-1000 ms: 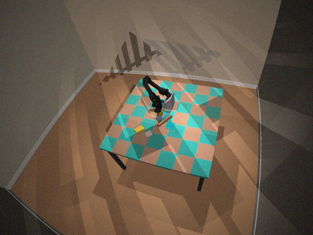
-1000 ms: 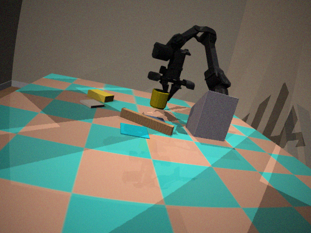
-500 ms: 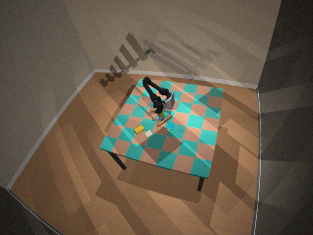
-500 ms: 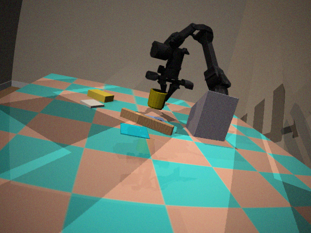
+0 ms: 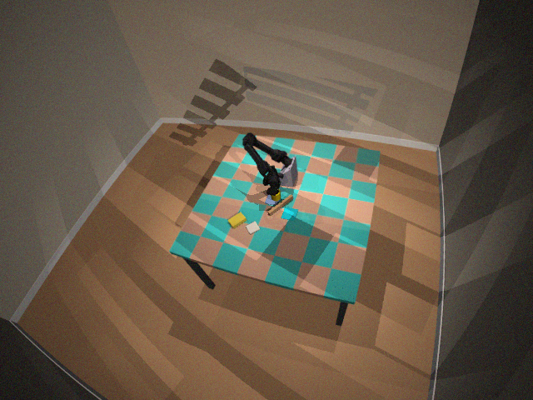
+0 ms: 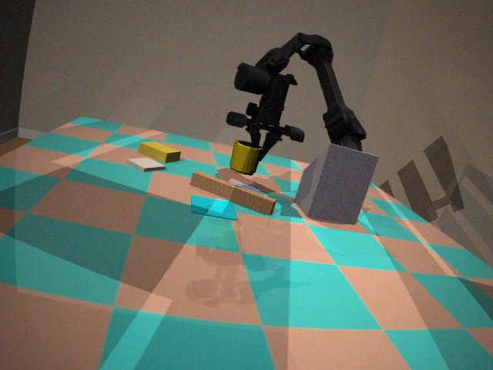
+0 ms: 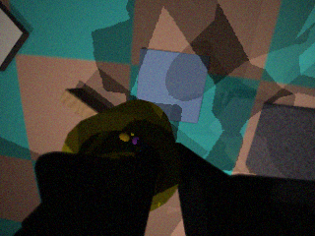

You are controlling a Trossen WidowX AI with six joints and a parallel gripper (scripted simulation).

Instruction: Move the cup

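Right now my gripper tip is 11 cm short of the cyan pad, 11 cm above it and 10 cm to the right of it. Round my gripper tip: blue pad (11 cm below, 4 cm to the right); then yellow cup (2 cm ahead); then wooden bar (9 cm below, 5 cm ahead, 3 cm to the left).
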